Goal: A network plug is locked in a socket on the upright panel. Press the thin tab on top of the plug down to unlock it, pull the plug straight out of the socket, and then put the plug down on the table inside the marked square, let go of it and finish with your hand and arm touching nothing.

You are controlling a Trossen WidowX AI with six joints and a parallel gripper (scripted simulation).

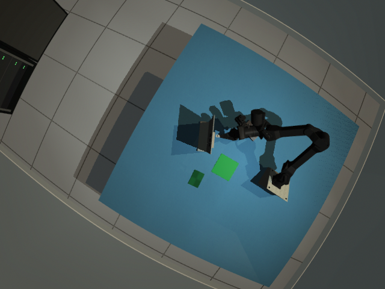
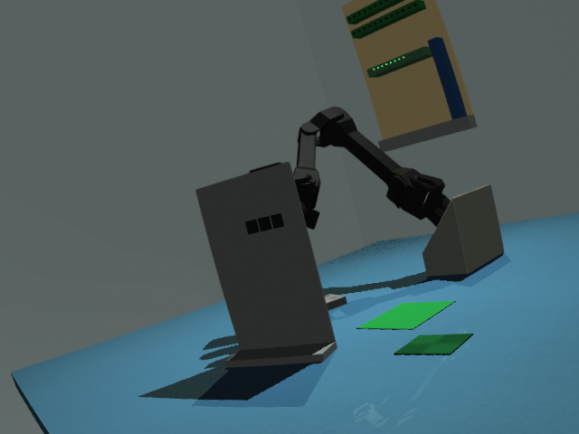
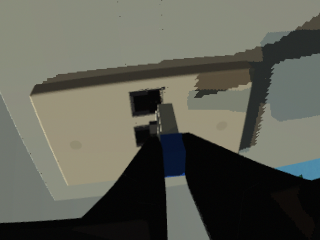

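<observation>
Right now the bright green square is 20 cm below my gripper tip, 14 cm behind it and 11 cm to the left of it. From my gripper tip the other things lie so: grey plate: 19 cm below, 16 cm behind, 15 cm to the right; then upright panel: 7 cm below, 4 cm ahead, 3 cm to the left; then network plug: 1 cm ahead.
</observation>
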